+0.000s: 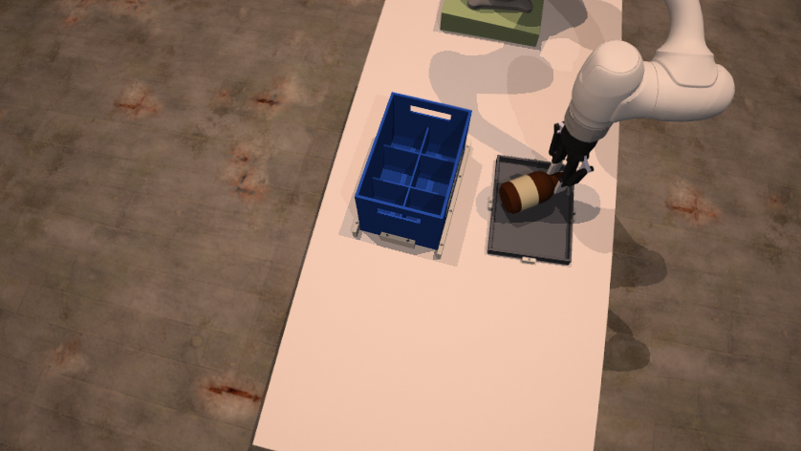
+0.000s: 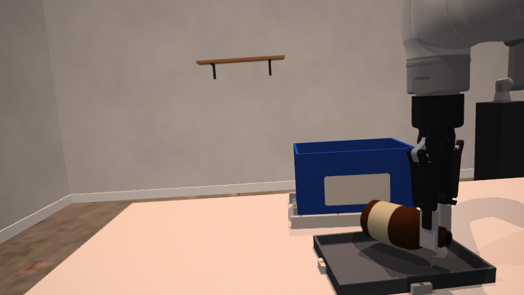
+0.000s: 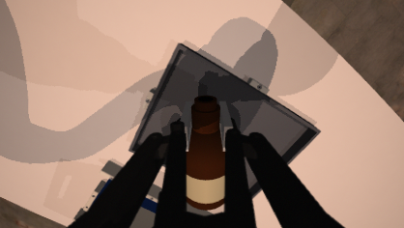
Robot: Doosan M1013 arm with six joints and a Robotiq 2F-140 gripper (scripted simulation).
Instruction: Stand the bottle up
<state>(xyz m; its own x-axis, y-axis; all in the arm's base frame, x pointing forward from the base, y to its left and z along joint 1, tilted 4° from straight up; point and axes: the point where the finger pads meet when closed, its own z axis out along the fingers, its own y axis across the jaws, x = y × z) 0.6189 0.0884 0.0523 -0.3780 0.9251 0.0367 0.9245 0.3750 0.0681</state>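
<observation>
Right now my hand is 50 mm to the left of the brown bottle, 20 mm short of it and 20 mm above it. Also, from my hand: blue crate 330 mm to the right, 10 mm behind; then dark grey tray 70 mm below, 50 mm to the right, 50 mm ahead.
</observation>
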